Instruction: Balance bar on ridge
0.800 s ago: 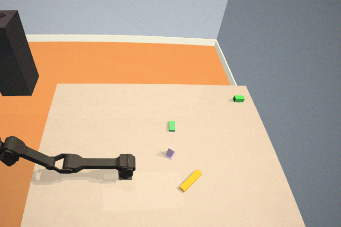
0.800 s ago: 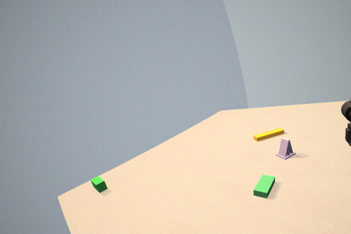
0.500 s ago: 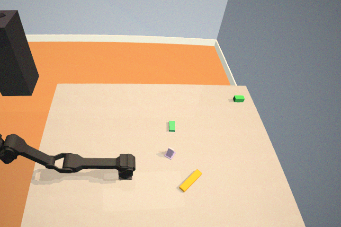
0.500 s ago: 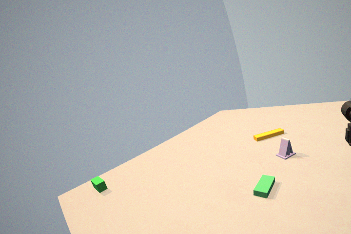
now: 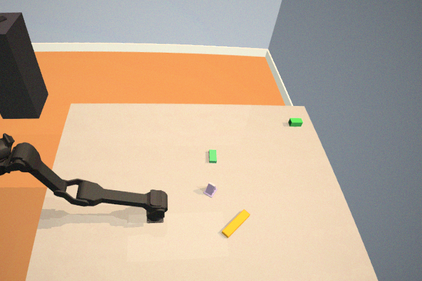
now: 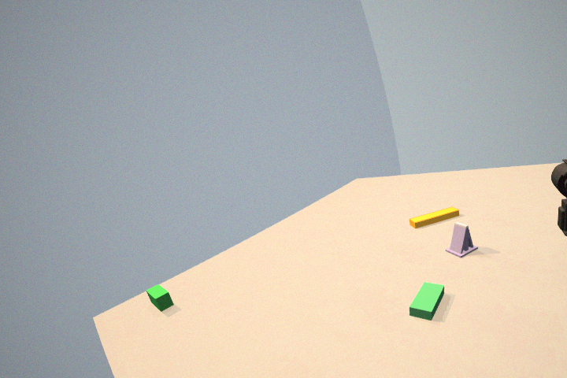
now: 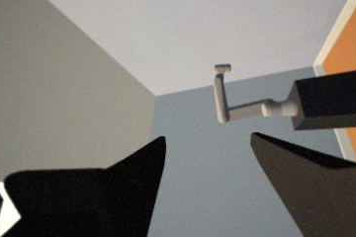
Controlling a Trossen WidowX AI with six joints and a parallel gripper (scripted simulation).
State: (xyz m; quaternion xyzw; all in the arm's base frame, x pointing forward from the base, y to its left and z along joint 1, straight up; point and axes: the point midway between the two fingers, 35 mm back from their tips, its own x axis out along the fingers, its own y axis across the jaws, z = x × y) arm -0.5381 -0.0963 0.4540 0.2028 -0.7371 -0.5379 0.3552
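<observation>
Right now the yellow bar is 880 mm ahead of my gripper tip, 70 mm to the left of it and 460 mm below it. Also, from my gripper tip: small green cube (1300 mm ahead, 620 mm to the left, 450 mm below); flat green block (820 mm ahead, 400 mm to the left, 460 mm below).
</observation>
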